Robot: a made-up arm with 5 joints. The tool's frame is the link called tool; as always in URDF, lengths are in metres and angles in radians.
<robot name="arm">
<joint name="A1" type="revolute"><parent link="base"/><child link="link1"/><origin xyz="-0.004 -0.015 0.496" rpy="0 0 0"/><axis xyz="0 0 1"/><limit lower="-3.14" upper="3.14" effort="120" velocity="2.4"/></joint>
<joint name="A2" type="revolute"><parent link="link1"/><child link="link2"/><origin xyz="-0.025 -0.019 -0.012" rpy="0 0 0"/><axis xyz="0 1 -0.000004"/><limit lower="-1.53" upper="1.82" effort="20" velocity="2.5"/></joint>
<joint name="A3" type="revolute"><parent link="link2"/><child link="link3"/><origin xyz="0.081 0.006 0.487" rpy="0 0 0"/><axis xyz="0 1 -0.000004"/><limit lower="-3.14" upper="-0.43" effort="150" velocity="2.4"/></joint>
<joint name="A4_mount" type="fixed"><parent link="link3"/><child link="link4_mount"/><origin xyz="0.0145 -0.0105 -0.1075" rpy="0 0 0"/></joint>
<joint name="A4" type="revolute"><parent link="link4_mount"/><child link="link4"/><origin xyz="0.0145 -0.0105 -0.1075" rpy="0 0 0"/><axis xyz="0 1 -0.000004"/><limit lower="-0.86" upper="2.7" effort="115" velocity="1.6"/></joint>
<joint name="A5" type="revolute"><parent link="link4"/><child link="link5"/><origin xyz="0.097 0.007 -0.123" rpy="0 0 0"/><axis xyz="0 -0.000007 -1"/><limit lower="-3.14" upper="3.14" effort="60" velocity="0.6"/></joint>
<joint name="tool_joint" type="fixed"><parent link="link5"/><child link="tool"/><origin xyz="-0.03 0.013 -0.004" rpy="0 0 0"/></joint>
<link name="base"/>
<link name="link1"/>
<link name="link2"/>
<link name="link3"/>
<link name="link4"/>
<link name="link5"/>
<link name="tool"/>
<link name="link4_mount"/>
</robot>
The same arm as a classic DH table. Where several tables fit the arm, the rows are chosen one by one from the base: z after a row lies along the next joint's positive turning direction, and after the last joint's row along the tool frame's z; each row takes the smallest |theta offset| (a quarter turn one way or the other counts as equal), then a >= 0, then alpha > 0; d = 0 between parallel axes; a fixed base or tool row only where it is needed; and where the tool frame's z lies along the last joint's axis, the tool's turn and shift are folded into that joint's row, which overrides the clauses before.
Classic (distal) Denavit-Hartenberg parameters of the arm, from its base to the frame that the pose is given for. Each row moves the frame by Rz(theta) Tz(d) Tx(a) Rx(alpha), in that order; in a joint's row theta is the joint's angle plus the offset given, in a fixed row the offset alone. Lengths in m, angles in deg.
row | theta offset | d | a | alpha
base (fixed) | 75.07 | 0 | -0.0155 | 0
A1 | -75.07 | 0.484 | -0.025 | -90
A2 | -80.56 | 0 | 0.4937 | 0
A3 | -17.13 | 0 | -0.2169 | 0
A4 | -82.32 | -0.027 | -0.097 | 90
A5 | 23.43 | 0 | 0.0327 | 180
tool (fixed) | -156.57 | -0.127 | 0 | 0
Joint limits (deg, base to tool): -179.91..179.91 -87.66..104.28 -179.91..-24.64 -49.27..154.7 -179.91..179.91

